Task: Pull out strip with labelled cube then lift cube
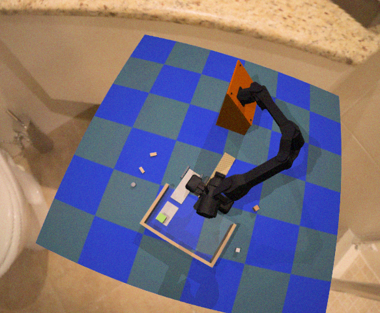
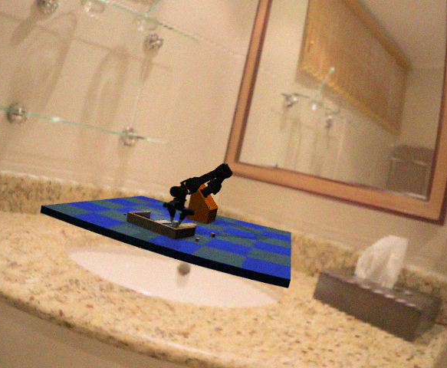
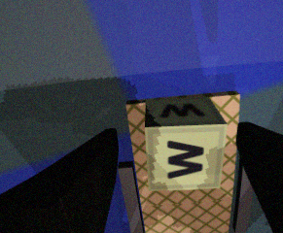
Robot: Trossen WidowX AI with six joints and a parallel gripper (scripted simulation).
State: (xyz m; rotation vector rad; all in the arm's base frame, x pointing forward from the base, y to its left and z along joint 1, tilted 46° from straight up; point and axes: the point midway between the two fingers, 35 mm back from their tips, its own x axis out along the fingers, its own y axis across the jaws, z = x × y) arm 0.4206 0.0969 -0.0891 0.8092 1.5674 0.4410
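My gripper tip is 11 cm past the lattice strip, 2 cm to the right of it and 2 cm above it. The rest, counted from my gripper tip: grey peg (31 cm to the right, 5 cm ahead, 2 cm below).
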